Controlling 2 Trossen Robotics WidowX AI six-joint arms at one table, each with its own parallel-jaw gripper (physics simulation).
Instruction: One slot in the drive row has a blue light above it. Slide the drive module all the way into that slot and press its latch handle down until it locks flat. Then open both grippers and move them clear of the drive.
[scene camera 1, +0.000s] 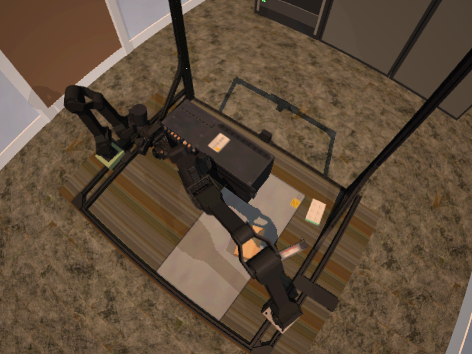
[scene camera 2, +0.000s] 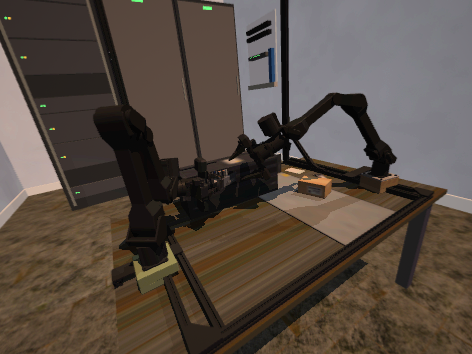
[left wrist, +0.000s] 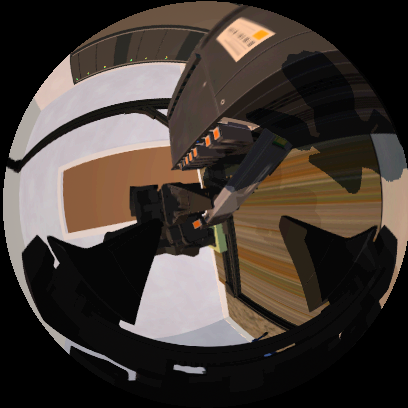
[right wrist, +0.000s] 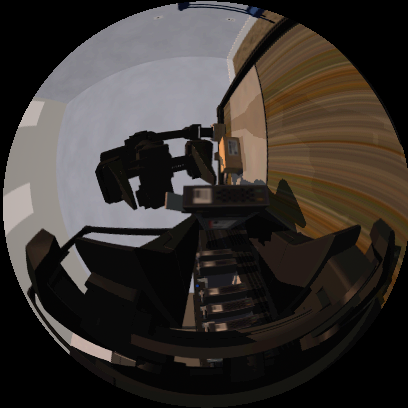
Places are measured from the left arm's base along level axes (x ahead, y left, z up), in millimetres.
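Pixels of known places: left gripper, fingertip midpoint: (scene camera 2: 235, 170) (left wrist: 222, 223) (right wrist: 177, 191); right gripper, fingertip midpoint: (scene camera 2: 223, 181) (left wrist: 226, 200) (right wrist: 222, 219); left arm's base, link origin: (scene camera 1: 283, 313) (scene camera 2: 379, 174) (right wrist: 211, 132); right arm's base, link origin: (scene camera 1: 109, 153) (scene camera 2: 153, 259) (left wrist: 210, 236).
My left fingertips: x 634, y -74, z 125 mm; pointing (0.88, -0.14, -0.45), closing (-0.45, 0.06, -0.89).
Note:
Ahead of a thing's pixels: the offset from my left fingertips to its top centre. "spot": to the spot under its first point. Level surfaces: height alone.
The black server chassis {dx -12, dy -160, dz -10 mm} (scene camera 1: 234, 154) (scene camera 2: 266, 168) (left wrist: 236, 83) lies on the table, with orange-tabbed drives in its front row {spot: dx +44, dy -67, dz -16 mm} (left wrist: 207, 140) (right wrist: 228, 300). A small blue light {spot: dx +65, dy -70, dz -14 mm} (right wrist: 197, 285) shows beside one slot of the row. My right gripper (right wrist: 222, 219) (scene camera 2: 206, 184) (scene camera 1: 153, 138) is shut on the grey drive module {dx +29, dy -15, dz -1 mm} (left wrist: 243, 179) (right wrist: 224, 197), which it holds tilted in front of the row. I cannot tell whether its rear end is in a slot. My left gripper (left wrist: 222, 223) (scene camera 2: 239, 147) (right wrist: 177, 191) is open and empty, close beside the drive.
A cardboard box {dx -367, dy -17, dz -124 mm} (scene camera 1: 250, 247) (scene camera 2: 315, 186) (right wrist: 231, 153) stands on the grey mat {dz -184 mm} (scene camera 1: 206, 267) (scene camera 2: 340, 214). A white card {dx -457, dy -306, dz -185 mm} (scene camera 1: 315, 211) (scene camera 2: 294, 171) and a small spare module {dx -493, dy -120, dz -176 mm} (scene camera 1: 292, 250) lie to the right. Black frame posts (scene camera 1: 182, 49) (scene camera 2: 284, 70) ring the table.

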